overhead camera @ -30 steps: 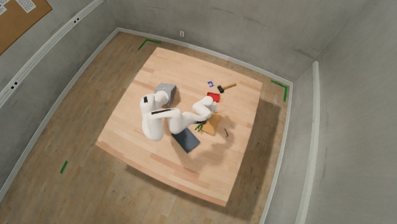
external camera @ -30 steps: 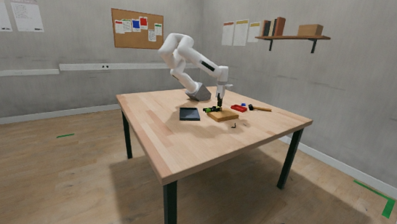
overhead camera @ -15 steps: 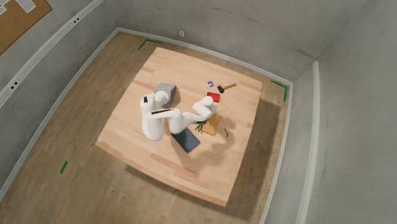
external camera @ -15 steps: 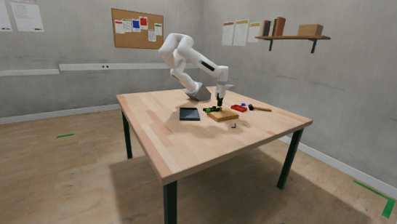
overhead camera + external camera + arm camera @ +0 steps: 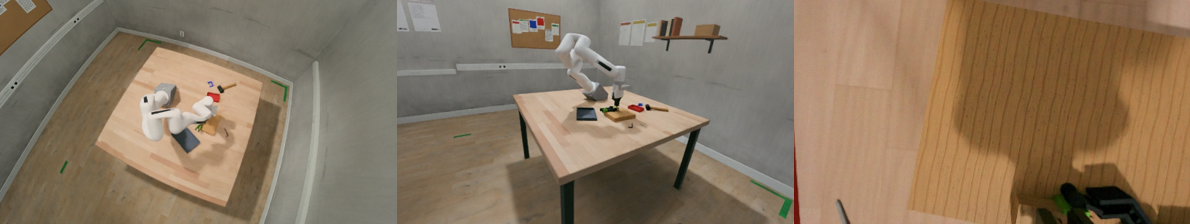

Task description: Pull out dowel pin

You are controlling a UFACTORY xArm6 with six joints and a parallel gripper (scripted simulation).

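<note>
The dowel pin lies 20 mm below my hand. From my hand the other things lie so: thin wooden stick: 90 mm behind, 40 mm to the left, 80 mm below; then red tray: 20 mm ahead, 240 mm to the left, 80 mm below; then wooden block: 50 mm below.
</note>
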